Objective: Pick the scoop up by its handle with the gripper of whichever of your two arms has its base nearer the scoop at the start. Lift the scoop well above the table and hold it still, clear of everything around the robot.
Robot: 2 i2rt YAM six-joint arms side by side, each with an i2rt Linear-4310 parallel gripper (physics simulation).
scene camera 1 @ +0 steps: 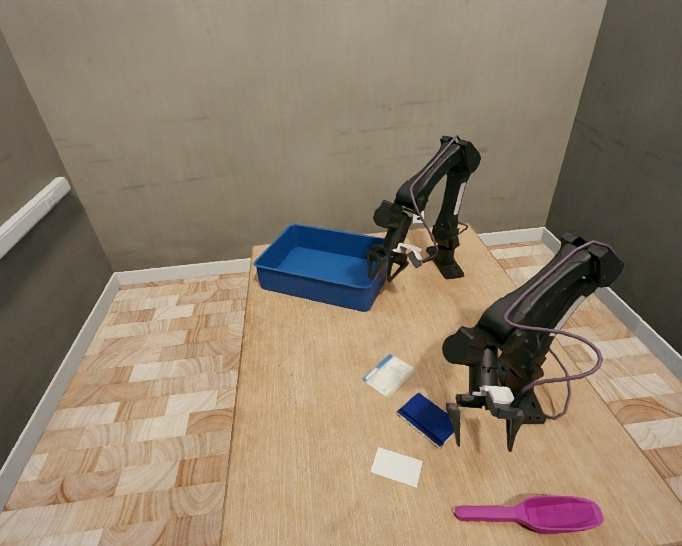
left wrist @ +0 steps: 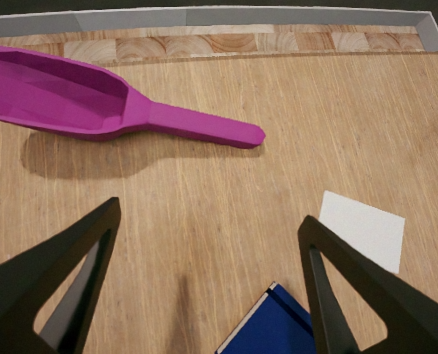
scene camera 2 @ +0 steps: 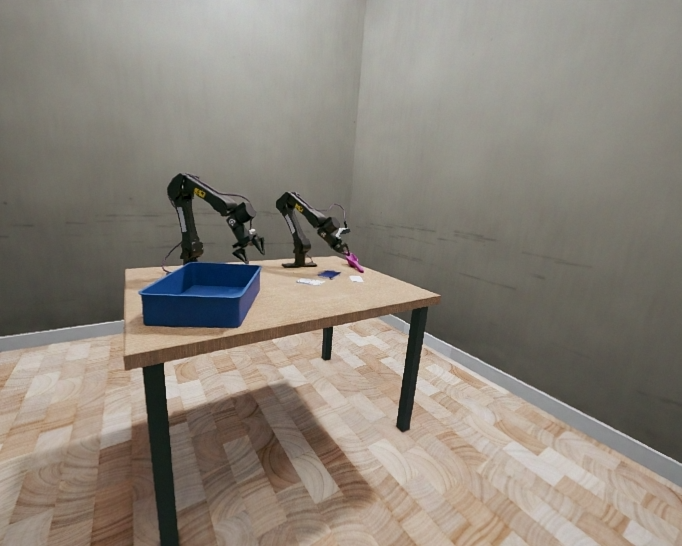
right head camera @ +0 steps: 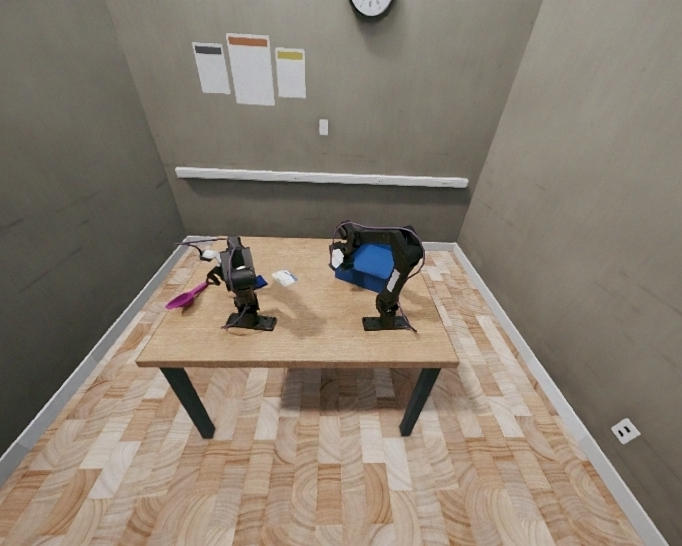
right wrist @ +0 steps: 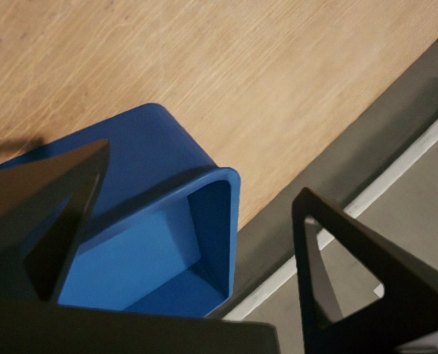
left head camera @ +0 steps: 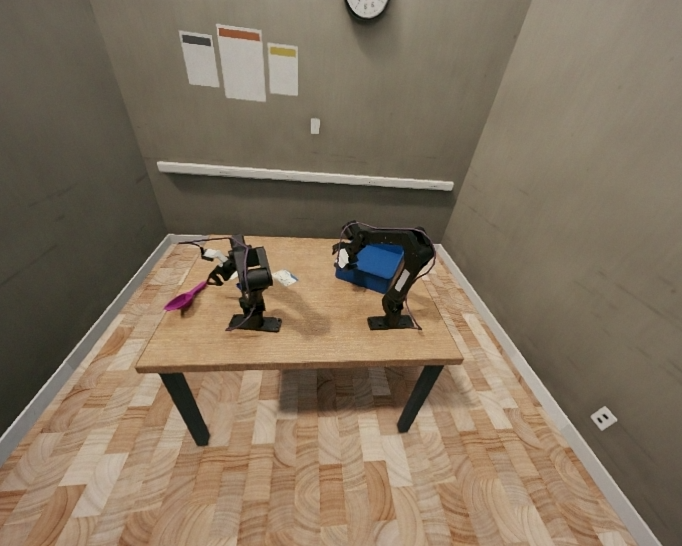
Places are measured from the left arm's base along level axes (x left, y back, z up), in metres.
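Where they show: left gripper, fingertip midpoint: (scene camera 1: 483,448) (left wrist: 215,214) (scene camera 2: 346,253) (right head camera: 213,276) (left head camera: 213,276); right gripper, fingertip midpoint: (scene camera 1: 379,280) (scene camera 2: 256,259) (right wrist: 212,175); left arm's base, link origin: (scene camera 1: 516,389) (scene camera 2: 299,265) (right head camera: 251,322) (left head camera: 255,323); right arm's base, link origin: (scene camera 1: 444,262) (right head camera: 385,323) (left head camera: 390,323).
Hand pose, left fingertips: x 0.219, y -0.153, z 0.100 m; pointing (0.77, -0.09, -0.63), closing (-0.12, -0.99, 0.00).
Note:
Each offset is from my left fingertips to the centre of the thing. "spot": to the spot under its first point.
A magenta scoop {dx +0.091, dy +0.066, dz -0.081 m} (left head camera: 183,299) (right head camera: 184,299) (scene camera 1: 554,513) (scene camera 2: 353,262) lies on the table at the far left of the head views. In the left wrist view its handle {spot: dx +0.079, dy -0.003, dz -0.072 m} (left wrist: 205,128) points right and its bowl {spot: dx +0.108, dy +0.124, dz -0.074 m} (left wrist: 60,95) runs off the left edge. My left gripper (scene camera 1: 483,446) (left wrist: 215,214) is open and empty, above the table and apart from the scoop, on the side of the blue notebook. My right gripper (scene camera 1: 381,277) (scene camera 2: 249,257) (right wrist: 212,175) is open and empty, high beside the blue bin's near end, far from the scoop.
A blue bin {dx -0.722, dy -0.349, dz -0.049 m} (scene camera 1: 318,295) (scene camera 2: 193,311) (right wrist: 135,145) stands on the table near the right arm. A dark blue notebook {dx -0.132, dy -0.081, dz -0.094 m} (scene camera 1: 426,419) (left wrist: 275,325), a white card {dx -0.019, dy -0.166, dz -0.099 m} (scene camera 1: 397,466) (left wrist: 362,230) and a white and blue packet {dx -0.271, dy -0.163, dz -0.099 m} (scene camera 1: 389,374) (left head camera: 284,277) lie between the arms' reach and the bin.

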